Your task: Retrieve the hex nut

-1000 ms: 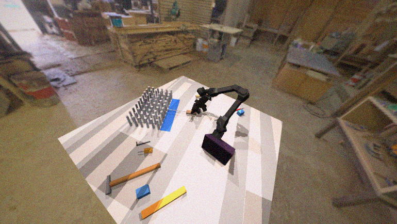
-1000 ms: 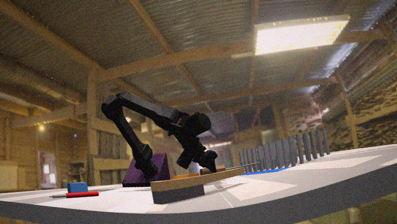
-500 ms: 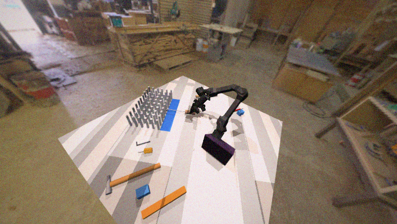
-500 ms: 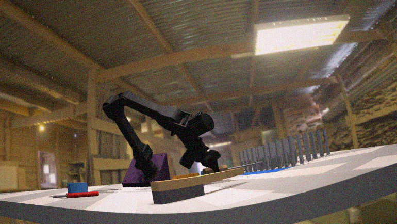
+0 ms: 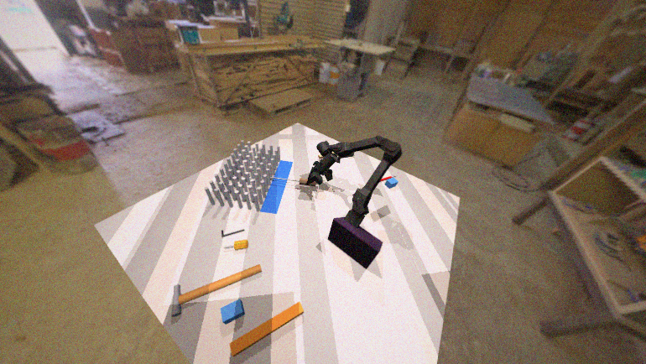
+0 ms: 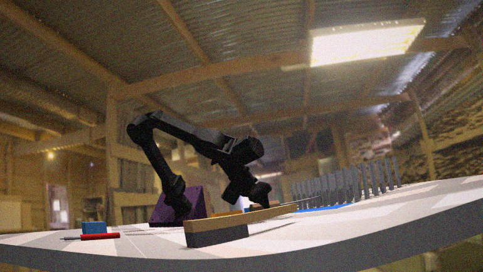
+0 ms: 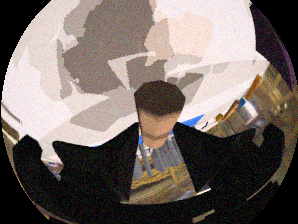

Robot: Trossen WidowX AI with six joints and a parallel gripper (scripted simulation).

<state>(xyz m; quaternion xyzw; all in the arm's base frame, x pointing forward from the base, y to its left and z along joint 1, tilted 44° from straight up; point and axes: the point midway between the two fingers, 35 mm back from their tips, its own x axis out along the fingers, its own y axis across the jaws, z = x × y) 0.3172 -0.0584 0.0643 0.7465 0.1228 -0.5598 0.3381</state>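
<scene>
My gripper tip is now 13 cm short of the blue taped strip, 9 cm to the right of it and 4 cm above it. The rest, counted from my gripper tip: hex key 44 cm to the left, 5 cm ahead, 4 cm below; then red-handled tool 45 cm to the right, 31 cm behind, 3 cm below; then yellow-handled screwdriver 45 cm to the left, 4 cm behind, 2 cm below.
</scene>
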